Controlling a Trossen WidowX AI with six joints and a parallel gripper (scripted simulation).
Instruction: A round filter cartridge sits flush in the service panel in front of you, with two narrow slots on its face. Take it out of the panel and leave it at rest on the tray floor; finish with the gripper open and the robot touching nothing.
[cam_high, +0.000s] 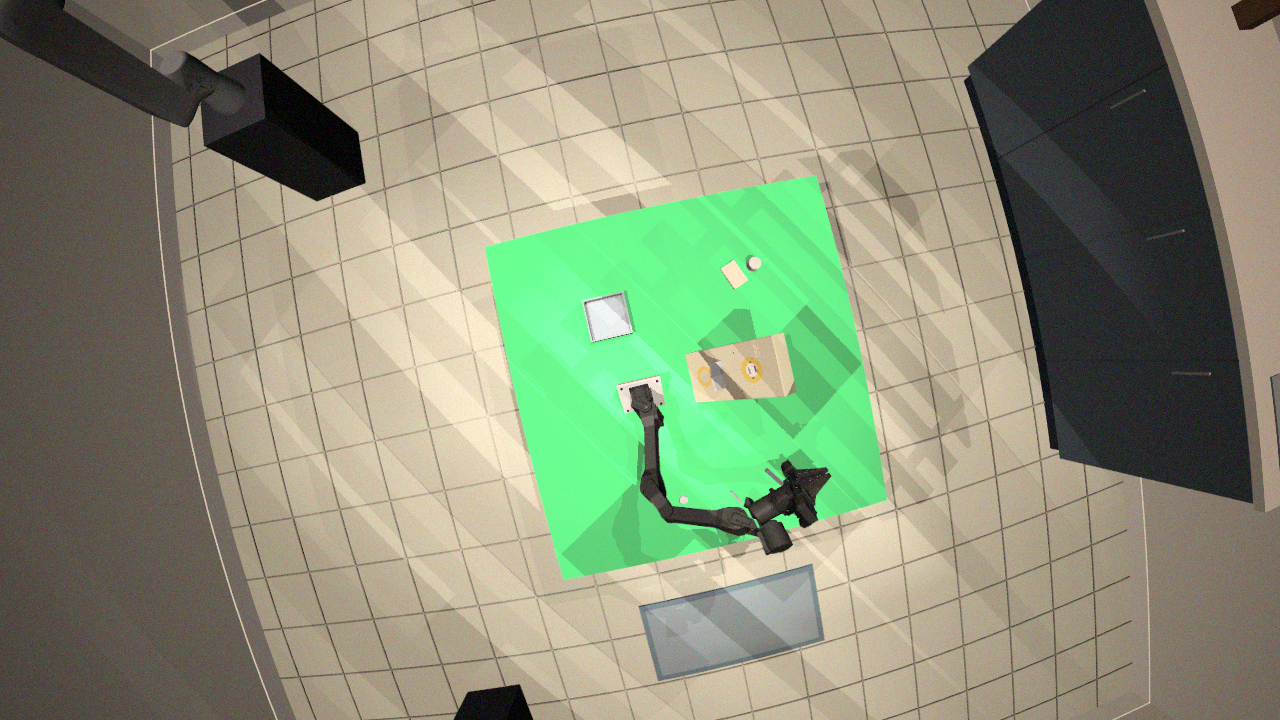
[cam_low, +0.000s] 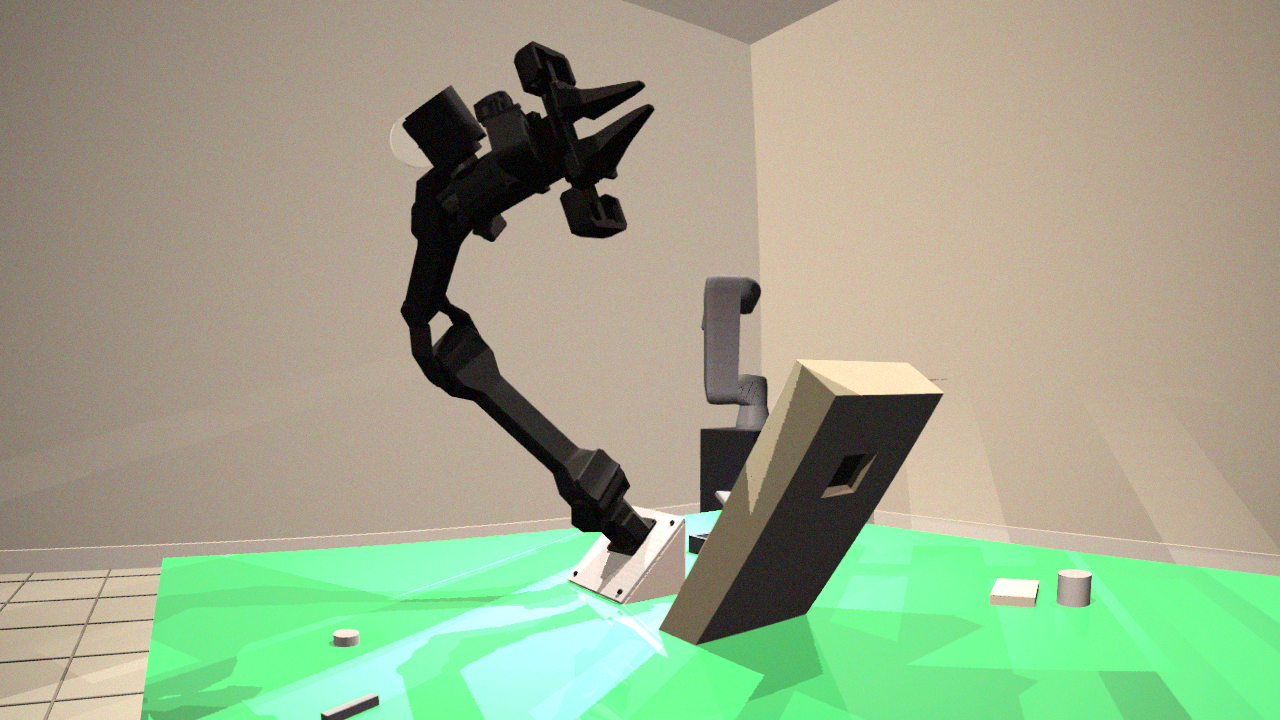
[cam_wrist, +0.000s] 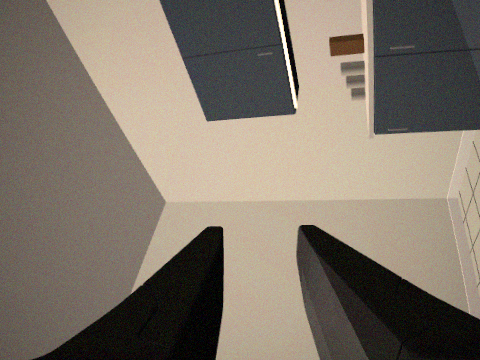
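My gripper tip is now 310 mm above the round white filter cartridge, 250 mm to the right of it and 30 mm past it. Also, from my gripper tip: beige block 580 mm to the left, 530 mm below, 50 mm ahead; tan service panel 390 mm below, 250 mm to the left, 70 mm behind; dark bar 530 mm below, 220 mm to the right, 150 mm behind.
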